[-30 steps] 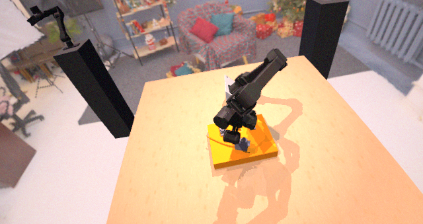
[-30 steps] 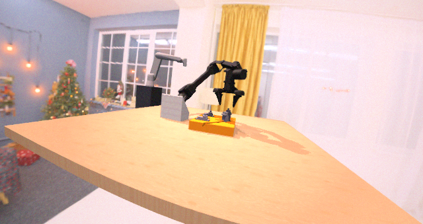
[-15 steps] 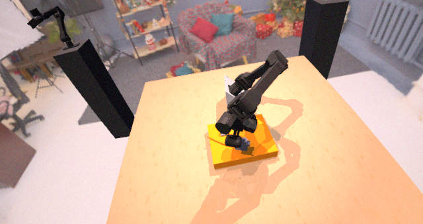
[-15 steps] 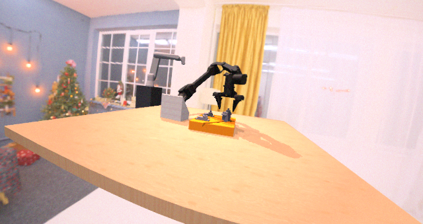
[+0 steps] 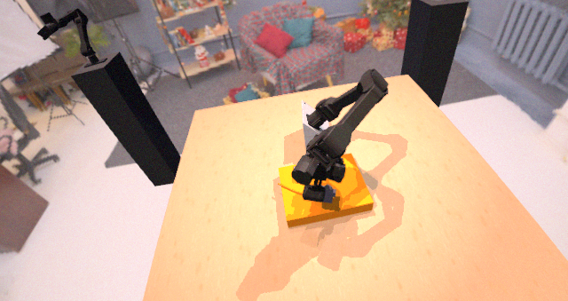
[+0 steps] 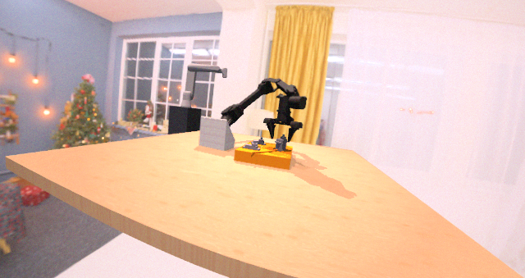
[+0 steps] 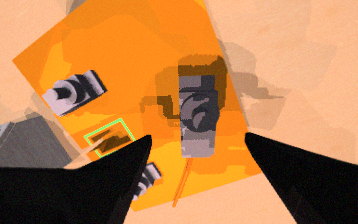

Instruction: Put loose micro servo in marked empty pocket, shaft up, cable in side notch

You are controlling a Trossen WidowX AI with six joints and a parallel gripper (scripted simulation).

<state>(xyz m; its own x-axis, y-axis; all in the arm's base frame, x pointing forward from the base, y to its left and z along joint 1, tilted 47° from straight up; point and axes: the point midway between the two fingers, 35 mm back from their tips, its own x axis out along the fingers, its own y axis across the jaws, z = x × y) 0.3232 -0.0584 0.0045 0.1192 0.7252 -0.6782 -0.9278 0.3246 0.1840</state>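
Now: gripper tip 20 mm past the orange deck, 20 mm to the right of it and 70 mm above it.
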